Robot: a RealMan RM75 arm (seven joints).
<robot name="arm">
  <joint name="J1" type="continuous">
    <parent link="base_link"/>
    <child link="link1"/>
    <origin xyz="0 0 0.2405" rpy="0 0 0"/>
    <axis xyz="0 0 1"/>
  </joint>
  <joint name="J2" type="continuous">
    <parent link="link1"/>
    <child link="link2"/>
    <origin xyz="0 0 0" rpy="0 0 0"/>
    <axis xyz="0 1 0"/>
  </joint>
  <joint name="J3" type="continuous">
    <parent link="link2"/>
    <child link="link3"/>
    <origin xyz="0 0 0.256" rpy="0 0 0"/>
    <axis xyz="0 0 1"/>
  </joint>
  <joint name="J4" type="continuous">
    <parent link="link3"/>
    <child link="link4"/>
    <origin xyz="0 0 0" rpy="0 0 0"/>
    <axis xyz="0 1 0"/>
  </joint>
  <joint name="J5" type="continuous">
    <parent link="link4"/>
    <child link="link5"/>
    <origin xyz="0 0 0.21" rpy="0 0 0"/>
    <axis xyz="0 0 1"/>
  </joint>
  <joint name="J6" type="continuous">
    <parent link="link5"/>
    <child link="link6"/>
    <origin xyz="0 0 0" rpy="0 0 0"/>
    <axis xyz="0 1 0"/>
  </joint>
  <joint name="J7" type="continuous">
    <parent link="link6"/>
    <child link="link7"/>
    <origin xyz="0 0 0.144" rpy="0 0 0"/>
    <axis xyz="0 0 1"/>
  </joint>
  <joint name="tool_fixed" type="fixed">
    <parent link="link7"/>
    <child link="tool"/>
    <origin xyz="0 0 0" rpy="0 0 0"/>
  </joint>
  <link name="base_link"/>
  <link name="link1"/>
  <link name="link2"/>
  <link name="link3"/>
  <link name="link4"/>
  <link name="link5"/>
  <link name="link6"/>
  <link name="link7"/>
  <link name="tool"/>
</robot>
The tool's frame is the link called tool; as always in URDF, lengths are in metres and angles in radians. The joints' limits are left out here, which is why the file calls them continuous.
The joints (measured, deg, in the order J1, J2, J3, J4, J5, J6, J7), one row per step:
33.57 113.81 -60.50 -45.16 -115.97 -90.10 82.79
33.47 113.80 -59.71 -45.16 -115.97 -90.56 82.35
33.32 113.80 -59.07 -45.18 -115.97 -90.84 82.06
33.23 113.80 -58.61 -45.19 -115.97 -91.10 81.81
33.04 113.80 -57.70 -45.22 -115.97 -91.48 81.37
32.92 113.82 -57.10 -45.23 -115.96 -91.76 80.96
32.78 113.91 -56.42 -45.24 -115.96 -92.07 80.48
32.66 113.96 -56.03 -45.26 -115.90 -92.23 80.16
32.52 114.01 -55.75 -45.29 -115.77 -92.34 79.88
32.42 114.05 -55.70 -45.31 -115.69 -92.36 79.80
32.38 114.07 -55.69 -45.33 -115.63 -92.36 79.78
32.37 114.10 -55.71 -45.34 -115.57 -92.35 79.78
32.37 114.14 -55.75 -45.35 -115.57 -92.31 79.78
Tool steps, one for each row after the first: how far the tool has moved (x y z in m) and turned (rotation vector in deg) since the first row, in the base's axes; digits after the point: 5 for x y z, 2 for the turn. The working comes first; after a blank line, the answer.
Tool pose at each row, in the base's axes (x y z in m, rotation vector in deg; the steps are taken from these numbers as rounded here):
0.23592 0.34199 0.00328 -174.16 16.58 16.10
0.23644 0.34167 0.00526 -173.91 16.40 16.87
0.23728 0.34136 0.00686 -173.58 16.43 17.46
0.23774 0.34105 0.00800 -173.41 16.37 17.90
0.23883 0.34070 0.01029 -172.92 16.33 18.71
0.23944 0.34035 0.01165 -172.64 16.12 19.29
0.23997 0.33979 0.01273 -172.34 15.88 20.00
0.24036 0.33942 0.01343 -172.11 15.71 20.46
0.24069 0.33900 0.01393 -171.88 15.57 20.92
0.24093 0.33862 0.01389 -171.81 15.59 21.11
0.24092 0.33851 0.01387 -171.77 15.59 21.21
0.24072 0.33847 0.01368 -171.76 15.58 21.31
0.24058 0.33845 0.01334 -171.77 15.57 21.31

0.00052 -0.00032 0.00198 0.25 0.49 0.10
0.00136 -0.00063 0.00358 0.55 0.87 0.05
0.00182 -0.00094 0.00472 0.71 1.15 0.08
0.00291 -0.00129 0.00701 1.17 1.67 0.06
0.00352 -0.00164 0.00837 1.45 2.04 0.17
0.00405 -0.00220 0.00945 1.75 2.50 0.31
0.00444 -0.00257 0.01015 1.97 2.79 0.40
0.00477 -0.00299 0.01065 2.20 3.09 0.47
0.00501 -0.00337 0.01061 2.25 3.21 0.46
0.00500 -0.00348 0.01059 2.28 3.28 0.45
0.00480 -0.00352 0.01040 2.29 3.34 0.46
0.00466 -0.00354 0.01006 2.28 3.34 0.47

